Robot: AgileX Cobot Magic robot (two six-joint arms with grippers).
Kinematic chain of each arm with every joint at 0, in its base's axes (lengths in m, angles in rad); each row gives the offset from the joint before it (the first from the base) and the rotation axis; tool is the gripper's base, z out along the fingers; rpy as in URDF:
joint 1: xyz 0 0 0.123 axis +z
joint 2: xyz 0 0 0 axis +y
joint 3: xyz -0.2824 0 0.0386 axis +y
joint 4: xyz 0.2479 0 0.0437 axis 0.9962 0 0.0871
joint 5: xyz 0 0 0 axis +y
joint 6: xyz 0.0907 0 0.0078 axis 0.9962 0 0.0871
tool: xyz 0 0 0 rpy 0 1.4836 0
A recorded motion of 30 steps. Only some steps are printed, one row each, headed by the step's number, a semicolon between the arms.
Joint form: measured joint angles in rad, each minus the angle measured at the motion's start. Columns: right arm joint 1, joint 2, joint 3, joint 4, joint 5, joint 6; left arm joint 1, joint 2, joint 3, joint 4, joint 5, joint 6.
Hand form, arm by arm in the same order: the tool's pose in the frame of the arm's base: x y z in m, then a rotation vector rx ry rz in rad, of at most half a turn. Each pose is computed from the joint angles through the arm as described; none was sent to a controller.
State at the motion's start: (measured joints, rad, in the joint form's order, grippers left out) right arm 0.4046 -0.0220 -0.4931 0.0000 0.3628 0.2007; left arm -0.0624 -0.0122 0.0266 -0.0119 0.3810 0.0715
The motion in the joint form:
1: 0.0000 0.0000 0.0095 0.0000 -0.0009 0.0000; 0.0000 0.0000 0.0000 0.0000 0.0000 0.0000
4: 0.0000 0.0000 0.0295 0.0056 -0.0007 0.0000; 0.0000 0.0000 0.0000 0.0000 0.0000 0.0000
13: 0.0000 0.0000 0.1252 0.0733 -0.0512 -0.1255; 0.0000 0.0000 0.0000 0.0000 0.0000 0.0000
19: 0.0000 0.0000 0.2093 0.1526 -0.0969 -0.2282; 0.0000 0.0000 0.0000 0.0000 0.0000 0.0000
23: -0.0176 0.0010 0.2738 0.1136 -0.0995 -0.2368; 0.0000 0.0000 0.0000 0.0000 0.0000 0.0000
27: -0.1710 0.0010 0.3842 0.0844 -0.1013 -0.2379; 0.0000 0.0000 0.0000 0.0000 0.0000 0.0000
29: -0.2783 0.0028 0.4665 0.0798 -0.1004 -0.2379; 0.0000 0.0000 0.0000 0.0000 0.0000 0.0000
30: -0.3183 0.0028 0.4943 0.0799 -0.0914 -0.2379; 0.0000 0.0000 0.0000 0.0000 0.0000 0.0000
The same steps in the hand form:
1: 0.0011 0.0005 0.3344 -0.1382 1.3508 0.5109; 0.0522 -0.0037 0.1705 0.1184 1.8752 -0.0055
4: 0.0043 0.0020 0.3286 -0.1384 1.3717 0.5137; 0.0522 -0.0037 0.1705 0.1184 1.8752 -0.0055
13: 0.0169 0.0095 0.3050 -0.2026 1.4064 0.4710; 0.0522 -0.0037 0.1705 0.1184 1.8752 -0.0055
19: 0.0264 0.0153 0.2834 -0.2395 1.4371 0.4583; 0.0522 -0.0037 0.1705 0.1184 1.8752 -0.0055
23: 0.0342 0.0169 0.2630 -0.2604 1.4951 0.3918; 0.0522 -0.0037 0.1705 0.1184 1.8752 -0.0055
27: 0.0462 0.0130 0.2270 -0.1698 1.6103 0.2322; 0.0522 -0.0037 0.1705 0.1184 1.8752 -0.0055
29: 0.0521 0.0085 0.1994 -0.0889 1.6991 0.1416; 0.0522 -0.0037 0.1705 0.1184 1.8752 -0.0055
30: 0.0534 0.0066 0.1892 -0.0561 1.7365 0.1113; 0.0522 -0.0037 0.1705 0.1184 1.8752 -0.0055

